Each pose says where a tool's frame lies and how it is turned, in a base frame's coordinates. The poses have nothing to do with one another.
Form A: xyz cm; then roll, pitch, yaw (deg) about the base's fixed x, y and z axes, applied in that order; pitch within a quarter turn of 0, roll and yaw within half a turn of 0.
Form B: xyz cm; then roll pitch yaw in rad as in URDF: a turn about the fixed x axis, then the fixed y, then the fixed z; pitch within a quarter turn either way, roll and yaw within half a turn. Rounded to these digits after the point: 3 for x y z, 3 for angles.
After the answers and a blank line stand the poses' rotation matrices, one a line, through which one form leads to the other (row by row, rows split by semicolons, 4 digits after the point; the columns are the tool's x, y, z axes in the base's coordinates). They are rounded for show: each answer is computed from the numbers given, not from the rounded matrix.
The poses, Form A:
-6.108 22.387 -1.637 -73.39 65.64 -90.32
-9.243 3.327 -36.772 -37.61 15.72 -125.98
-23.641 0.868 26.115 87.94 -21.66 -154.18
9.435 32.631 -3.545 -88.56 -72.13 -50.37
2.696 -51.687 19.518 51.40 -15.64 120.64
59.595 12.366 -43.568 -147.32 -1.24 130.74
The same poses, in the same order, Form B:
-6.108 22.387 -1.637 -1.281 1.146 -1.576
-9.243 3.327 -36.772 -0.656 0.274 -2.199
-23.641 0.868 26.115 1.535 -0.378 -2.691
9.435 32.631 -3.545 -1.546 -1.259 -0.879
2.696 -51.687 19.518 0.897 -0.273 2.106
59.595 12.366 -43.568 -2.571 -0.022 2.282

-0.0023 0.2907 0.9568; -0.4125 0.8713 -0.2658; -0.9110 -0.3953 0.1179
-0.5655 0.7382 0.3678; -0.7790 -0.3316 -0.5322; -0.2709 -0.5875 0.7626
-0.8366 0.3477 -0.4233; -0.4048 0.1283 0.9054; 0.3691 0.9288 0.0334
0.1957 0.6262 0.7547; -0.2363 -0.7168 0.6560; 0.9518 -0.3068 0.0077
-0.4908 -0.4294 0.7581; 0.8285 -0.4992 0.2536; 0.2696 0.7526 0.6008
-0.6525 0.6301 -0.4210; 0.7575 0.5582 -0.3386; 0.0216 -0.5398 -0.8415

